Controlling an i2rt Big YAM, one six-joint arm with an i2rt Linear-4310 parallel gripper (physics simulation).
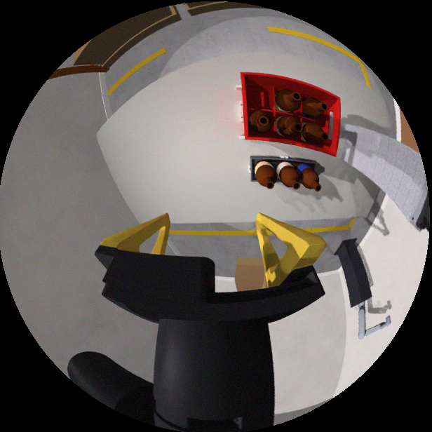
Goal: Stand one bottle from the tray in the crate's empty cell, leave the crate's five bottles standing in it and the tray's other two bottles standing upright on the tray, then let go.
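Note:
A red crate (337, 125) stands on the table at the upper right. Five brown bottles stand in its cells, two in the far row and three in the near row; the far left cell is empty. A dark tray (252, 175) sits just in front of the crate. On it stand three brown bottles in a row: one with a cream label (265, 175), one with a white label (288, 175) and one with a blue label (308, 177). My gripper (212, 217) is open, its yellow fingers wide apart and empty, apart from the tray and its bottles.
A light grey cloth-like strip (395, 162) reaches in from the right beside the crate. A black panel (355, 275) with a grey bracket (362, 322) is at the lower right. A brown box (248, 272) shows beyond the right finger. Yellow lines mark the floor around the table (190, 125).

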